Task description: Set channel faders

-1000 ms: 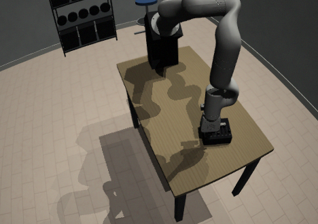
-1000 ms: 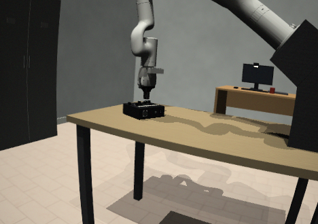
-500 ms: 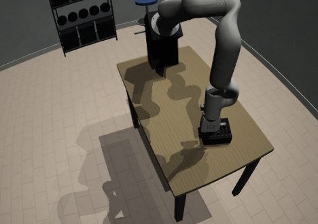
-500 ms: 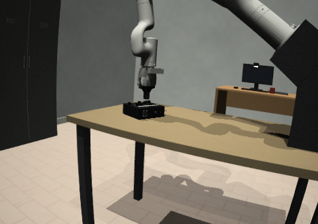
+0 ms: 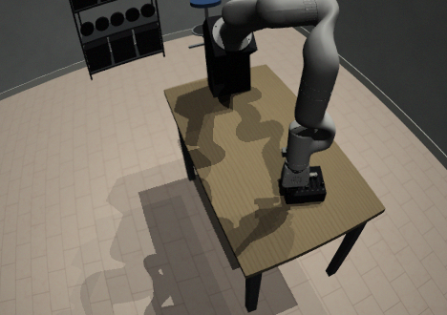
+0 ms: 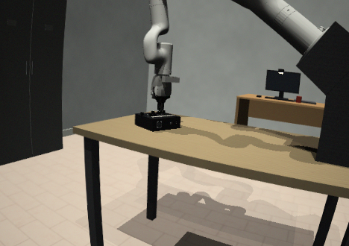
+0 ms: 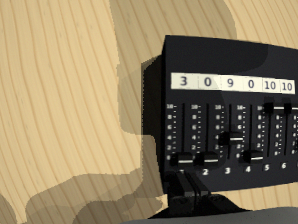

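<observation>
The fader cap is 20 mm behind my hand, 10 mm to the left of it and 20 mm below it. The rest, counted from my hand: master fader (50 mm ahead, 130 mm to the left, 20 mm below).
</observation>
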